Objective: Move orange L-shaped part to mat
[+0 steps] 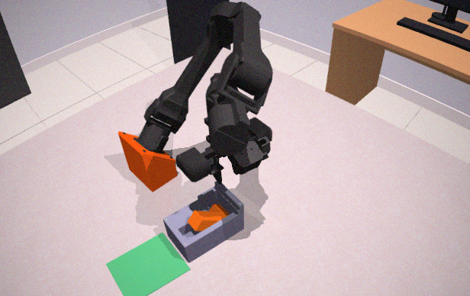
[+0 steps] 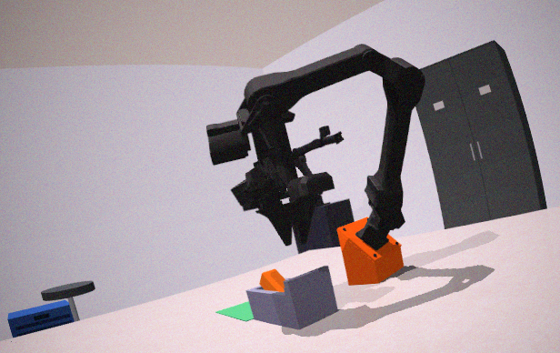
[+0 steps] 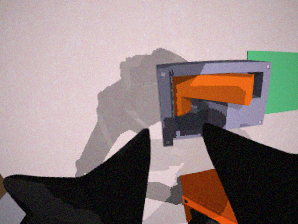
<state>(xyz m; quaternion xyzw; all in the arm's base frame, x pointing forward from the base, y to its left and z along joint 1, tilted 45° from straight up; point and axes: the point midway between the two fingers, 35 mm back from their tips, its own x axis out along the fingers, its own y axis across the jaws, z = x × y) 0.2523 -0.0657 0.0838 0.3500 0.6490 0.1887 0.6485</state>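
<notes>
Now: gripper tip 100 mm above the orange L-shaped part, 40 mm to the left of it and 10 mm past it. From my gripper tip the other things lie so: green mat 220 mm to the right, 160 mm below, 50 mm behind.
</notes>
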